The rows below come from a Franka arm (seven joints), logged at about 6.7 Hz.
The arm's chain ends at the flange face. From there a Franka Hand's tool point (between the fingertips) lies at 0.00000 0.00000 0.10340 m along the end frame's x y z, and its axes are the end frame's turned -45 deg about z.
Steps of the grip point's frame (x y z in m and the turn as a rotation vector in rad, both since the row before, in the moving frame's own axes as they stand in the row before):
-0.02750 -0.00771 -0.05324 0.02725 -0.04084 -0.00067
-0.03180 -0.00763 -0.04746 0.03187 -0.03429 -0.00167
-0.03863 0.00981 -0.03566 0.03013 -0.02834 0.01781
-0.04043 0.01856 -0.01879 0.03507 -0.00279 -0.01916
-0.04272 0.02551 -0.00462 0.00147 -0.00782 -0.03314
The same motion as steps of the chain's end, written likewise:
-0.01992 0.01300 -0.05312 -0.00961 -0.04815 -0.00067
-0.02305 0.01691 -0.04735 -0.00171 -0.04678 -0.00167
-0.01611 0.03442 -0.03557 0.00127 -0.04134 0.01781
-0.01267 0.04405 -0.01873 0.02283 -0.02677 -0.01916
-0.01150 0.04777 -0.00462 -0.00449 -0.00657 -0.03314

